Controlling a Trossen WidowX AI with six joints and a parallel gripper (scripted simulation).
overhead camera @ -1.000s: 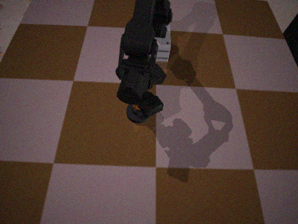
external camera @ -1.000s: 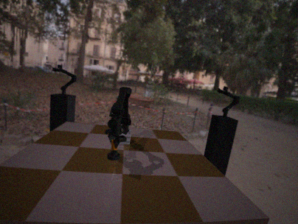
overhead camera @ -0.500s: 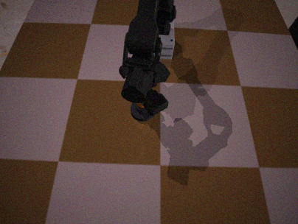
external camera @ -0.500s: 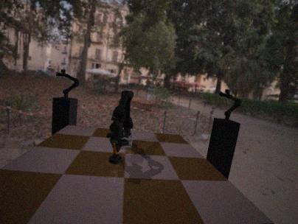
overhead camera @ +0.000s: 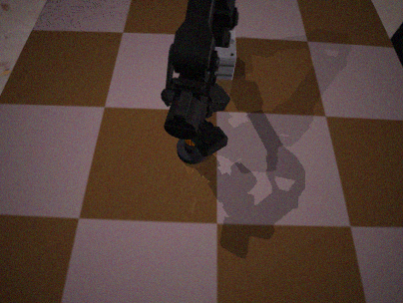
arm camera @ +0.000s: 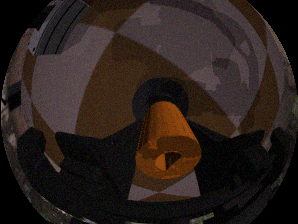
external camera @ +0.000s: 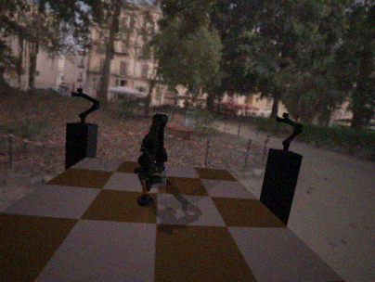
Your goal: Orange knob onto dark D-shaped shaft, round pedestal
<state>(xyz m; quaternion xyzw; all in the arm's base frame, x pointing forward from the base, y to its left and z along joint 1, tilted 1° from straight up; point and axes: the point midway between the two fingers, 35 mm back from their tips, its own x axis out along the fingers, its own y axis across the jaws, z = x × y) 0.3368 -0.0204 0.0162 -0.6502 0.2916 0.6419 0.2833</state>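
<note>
Now: the orange knob 2 cm above my gripper tip. From my gripper tip the other things lie so: dark round pedestal: 4 cm below.
</note>
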